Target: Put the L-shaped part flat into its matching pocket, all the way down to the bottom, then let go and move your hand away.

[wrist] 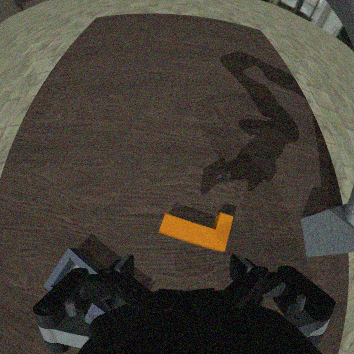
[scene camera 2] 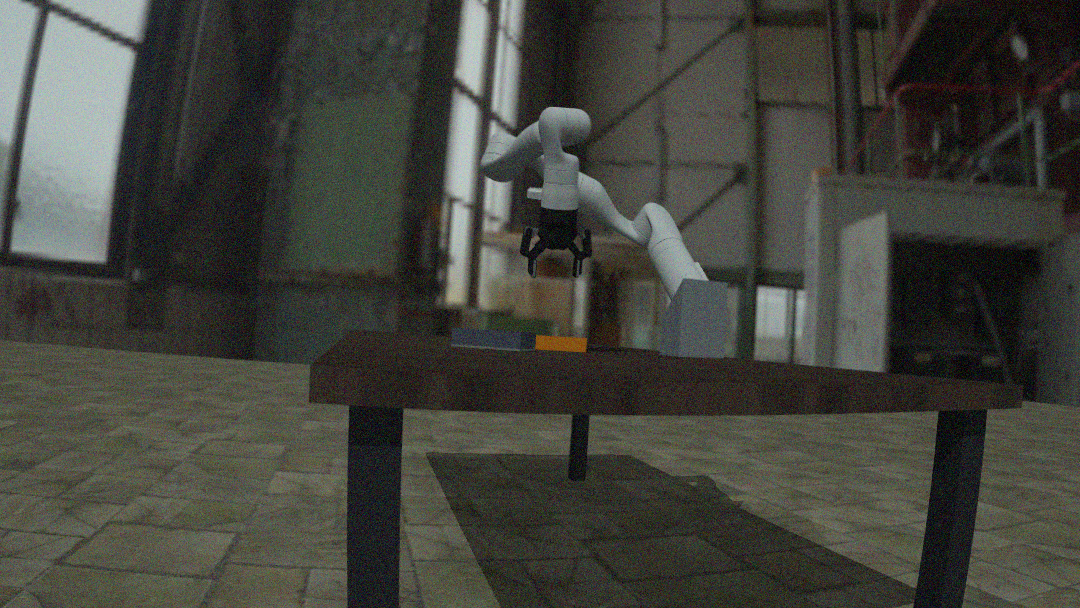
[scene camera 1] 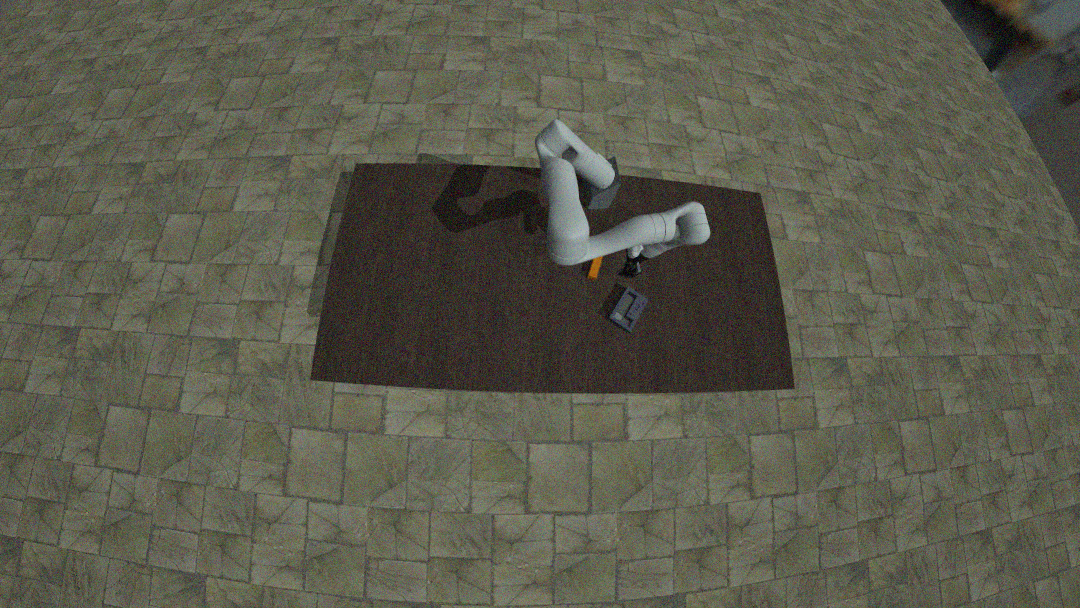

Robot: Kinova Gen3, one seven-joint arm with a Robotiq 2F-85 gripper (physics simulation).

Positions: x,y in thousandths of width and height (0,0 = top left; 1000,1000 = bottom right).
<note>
My gripper (scene camera 2: 513,455) is open, with nothing in its grasp. Also in view: an orange L-shaped part (scene camera 2: 513,565).
The orange L-shaped part is seen too in the wrist view (wrist: 609,674). My gripper also shows in the wrist view (wrist: 516,750).
</note>
